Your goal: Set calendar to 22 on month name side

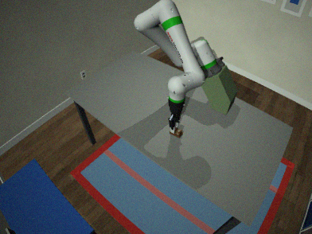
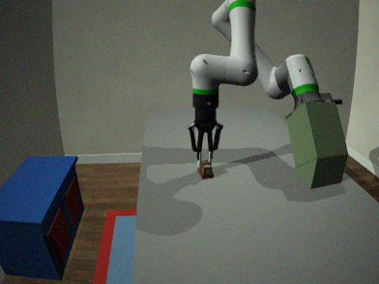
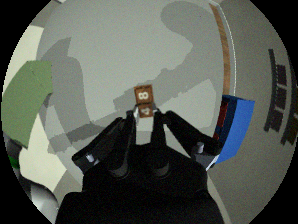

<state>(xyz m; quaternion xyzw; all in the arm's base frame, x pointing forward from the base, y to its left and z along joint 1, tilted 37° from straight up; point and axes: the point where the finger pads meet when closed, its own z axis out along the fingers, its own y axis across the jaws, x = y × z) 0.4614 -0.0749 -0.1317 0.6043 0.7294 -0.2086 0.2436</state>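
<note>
Now: the tray 4 cm below my hand and 2 cm to the left of it.
</note>
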